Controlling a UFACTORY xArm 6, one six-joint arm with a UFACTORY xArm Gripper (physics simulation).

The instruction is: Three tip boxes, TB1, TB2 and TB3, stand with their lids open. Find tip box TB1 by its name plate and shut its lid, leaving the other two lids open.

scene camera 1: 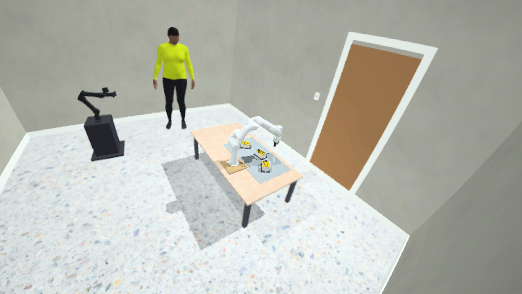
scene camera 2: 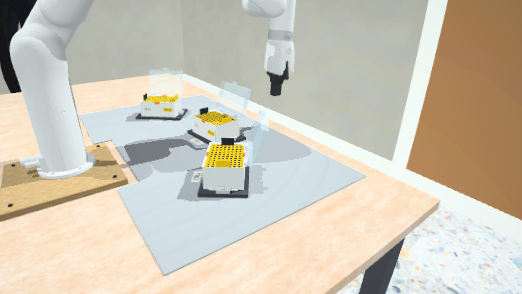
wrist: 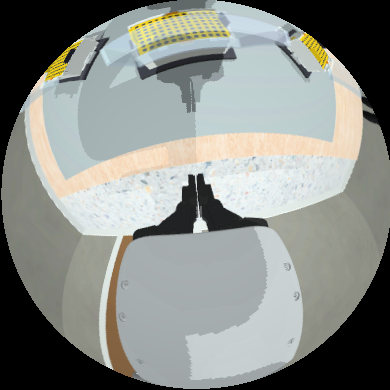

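TB1 is the middle box, white with a yellow tip rack. Its clear lid stands open, tilted back on the wall side. TB2 is nearest in scene camera 2, its clear lid open. TB3 is farthest there, its clear lid open. The name plates are not readable in these views. My gripper is shut and empty, in the air on the wall side of TB1's lid, apart from it.
The boxes stand on a grey-blue mat on the wooden table. The arm's base is bolted to a wooden board at the mat's other side. A wall runs behind the table's far edge. A person stands beyond the table.
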